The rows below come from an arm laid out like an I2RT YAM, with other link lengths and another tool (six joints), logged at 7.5 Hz.
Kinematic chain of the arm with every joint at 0, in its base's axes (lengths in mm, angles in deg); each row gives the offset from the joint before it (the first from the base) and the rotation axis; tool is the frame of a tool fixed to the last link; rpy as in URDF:
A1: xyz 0 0 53.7 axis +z
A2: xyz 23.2 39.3 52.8 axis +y
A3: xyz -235 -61.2 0 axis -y
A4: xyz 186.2 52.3 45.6 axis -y
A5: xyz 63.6 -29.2 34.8 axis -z
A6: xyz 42 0 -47.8 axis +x
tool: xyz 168 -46 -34 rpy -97.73 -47.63 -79.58
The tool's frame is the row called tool.
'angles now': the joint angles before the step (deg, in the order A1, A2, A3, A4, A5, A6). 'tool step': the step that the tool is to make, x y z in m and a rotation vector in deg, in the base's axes. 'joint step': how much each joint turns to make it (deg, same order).
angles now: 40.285, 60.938, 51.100, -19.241, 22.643, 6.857
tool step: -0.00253, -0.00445, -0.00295, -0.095, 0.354, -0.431
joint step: -0.419, -0.815, -0.773, -0.433, -0.065, 0.153
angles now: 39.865, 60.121, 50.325, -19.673, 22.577, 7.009
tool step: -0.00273, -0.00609, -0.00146, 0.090, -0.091, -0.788
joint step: -0.442, -1.302, -1.023, -0.226, 0.296, 0.195
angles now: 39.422, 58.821, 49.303, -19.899, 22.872, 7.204
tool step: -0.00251, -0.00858, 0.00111, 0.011, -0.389, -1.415
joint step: -0.512, -1.425, -0.587, -0.631, 0.903, 0.256
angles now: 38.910, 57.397, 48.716, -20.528, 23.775, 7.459
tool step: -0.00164, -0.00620, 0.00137, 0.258, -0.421, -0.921
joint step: -0.656, -1.256, -0.499, -0.301, 0.261, 0.082
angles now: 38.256, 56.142, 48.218, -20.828, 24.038, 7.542
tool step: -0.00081, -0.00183, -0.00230, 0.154, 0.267, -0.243
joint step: -0.420, -0.276, -0.463, -0.001, -0.293, 0.180
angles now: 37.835, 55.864, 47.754, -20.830, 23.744, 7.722
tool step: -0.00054, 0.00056, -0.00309, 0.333, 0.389, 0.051
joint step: -0.175, 0.015, -0.467, 0.236, -0.441, 0.358
